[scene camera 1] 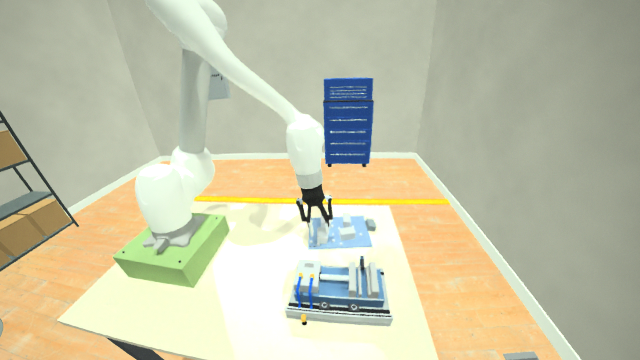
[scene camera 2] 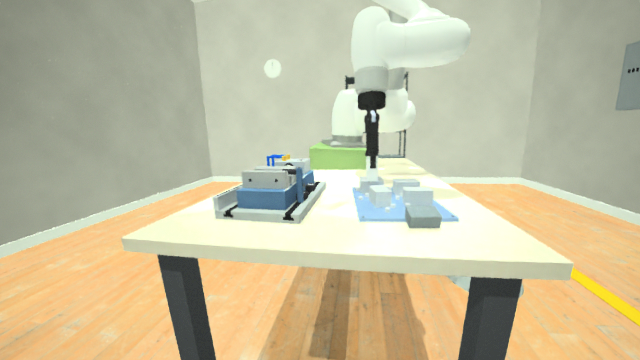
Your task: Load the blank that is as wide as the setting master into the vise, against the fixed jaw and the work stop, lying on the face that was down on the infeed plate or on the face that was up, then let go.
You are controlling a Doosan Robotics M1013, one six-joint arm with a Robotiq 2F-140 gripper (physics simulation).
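Frame: origin at the arm's base, x ahead, y left, z up, level; millimetres.
Seen in the pictures: gripper, fingertip midpoint: [scene camera 1: 320,232] [scene camera 2: 371,179]; arm's base at its link origin: [scene camera 1: 176,231] [scene camera 2: 346,145].
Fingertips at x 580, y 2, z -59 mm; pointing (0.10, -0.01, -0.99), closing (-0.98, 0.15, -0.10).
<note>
Offsets run from my fingertips to a thing's top centre. "spot": to the spot under its first point.
My gripper [scene camera 1: 318,232] [scene camera 2: 371,175] is open and points down, its fingertips low at the front-left blank {dx +8, dy -3, dz +8 mm} [scene camera 1: 322,239] [scene camera 2: 366,185] on the blue infeed plate {dx +82, dy +37, dz -33 mm} [scene camera 1: 357,243] [scene camera 2: 372,216]. Other light grey blanks are the front-right one {dx +110, dy -6, dz +3 mm} [scene camera 1: 347,233] [scene camera 2: 381,196], the back-right one {dx +125, dy +76, dz +3 mm} [scene camera 1: 347,220] [scene camera 2: 417,196] and the back-left one [scene camera 2: 406,187]. The darker setting master {dx +226, dy +45, dz -7 mm} [scene camera 1: 370,225] [scene camera 2: 422,216] lies beside the plate's right edge. The vise {dx +37, dy -248, dz +58 mm} [scene camera 1: 334,289] [scene camera 2: 265,198] has no blank between its jaws; the fixed jaw [scene camera 1: 373,281] [scene camera 2: 265,179] is at its outer end, with the upright work stop {spot: dx +115, dy -213, dz +54 mm} [scene camera 1: 362,263] [scene camera 2: 299,184] nearby.
The vise stands in front of the plate in scene camera 1, on a grey base [scene camera 1: 340,317] [scene camera 2: 257,216]. Blue hoses [scene camera 1: 299,290] rise at its left end. The arm's green pedestal [scene camera 1: 160,270] [scene camera 2: 337,157] stands on the table's left side. A blue cabinet [scene camera 1: 348,125] stands behind.
</note>
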